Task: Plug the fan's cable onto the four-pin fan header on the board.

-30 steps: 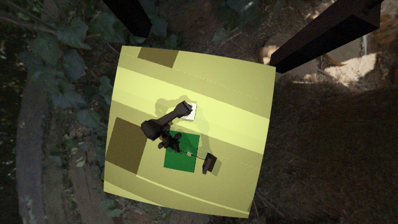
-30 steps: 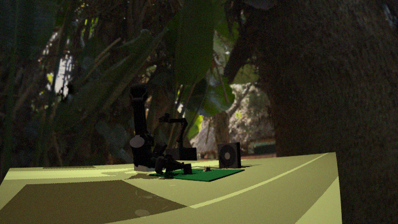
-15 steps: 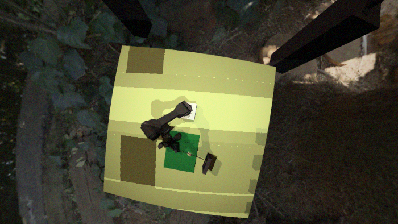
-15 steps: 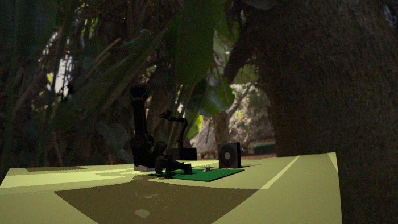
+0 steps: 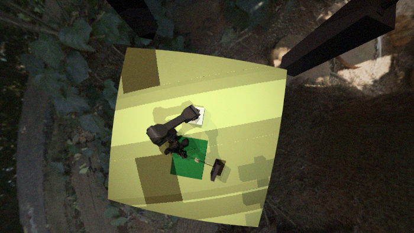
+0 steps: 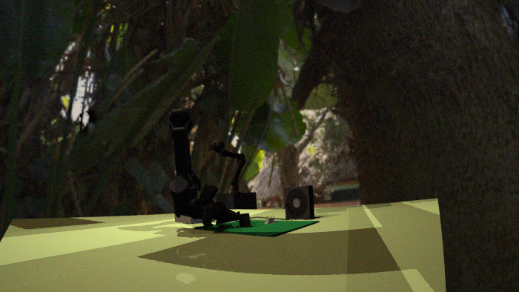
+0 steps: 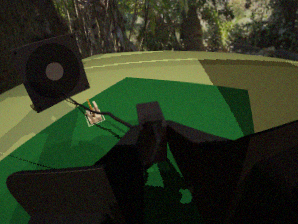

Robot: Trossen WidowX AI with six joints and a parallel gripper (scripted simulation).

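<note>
My gripper tip is 10 mm above the dark plug. The rest, counted from my gripper tip: four-pin header: 110 mm to the left, 30 mm below, 10 mm ahead; then black fan: 240 mm to the left, 20 mm ahead, 20 mm above; then green board: 50 mm below, 40 mm to the left, 10 mm ahead.
</note>
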